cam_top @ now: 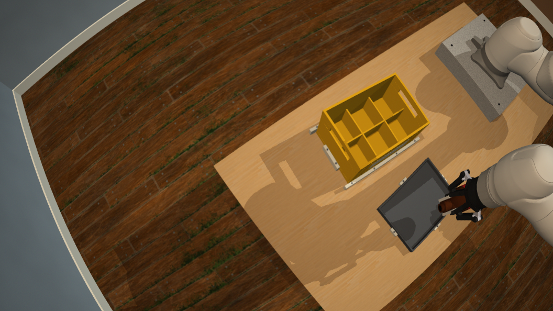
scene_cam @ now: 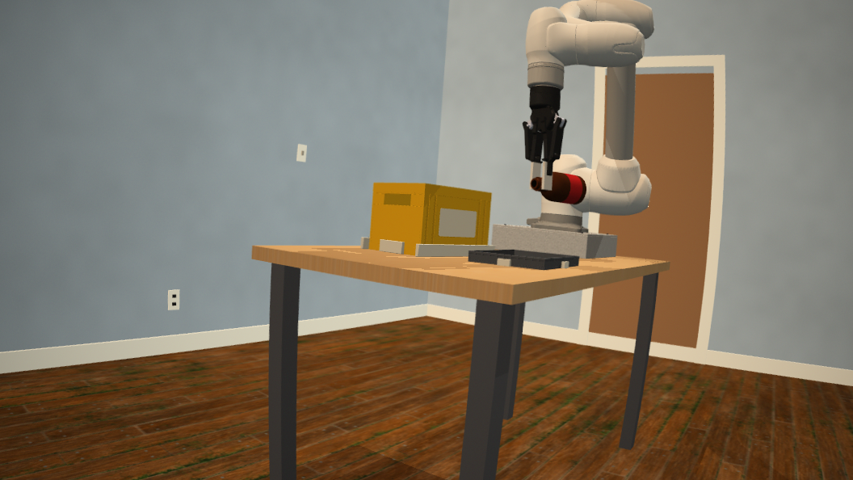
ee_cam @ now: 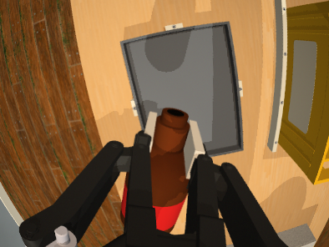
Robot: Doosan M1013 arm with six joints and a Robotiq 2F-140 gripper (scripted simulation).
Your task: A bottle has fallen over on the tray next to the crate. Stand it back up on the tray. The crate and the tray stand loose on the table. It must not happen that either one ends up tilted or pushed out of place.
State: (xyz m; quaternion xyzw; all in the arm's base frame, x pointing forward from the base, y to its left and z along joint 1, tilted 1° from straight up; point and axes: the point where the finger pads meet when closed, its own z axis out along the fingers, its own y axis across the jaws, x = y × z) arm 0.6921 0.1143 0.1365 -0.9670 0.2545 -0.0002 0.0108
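Right now the bottle is 5 cm behind my hand, 3 cm to the left of it and 2 cm below it. Also, from my hand: yellow crate 5 cm behind, 31 cm to the right, 13 cm below; then dark grey tray 2 cm behind, 3 cm to the right, 20 cm below.
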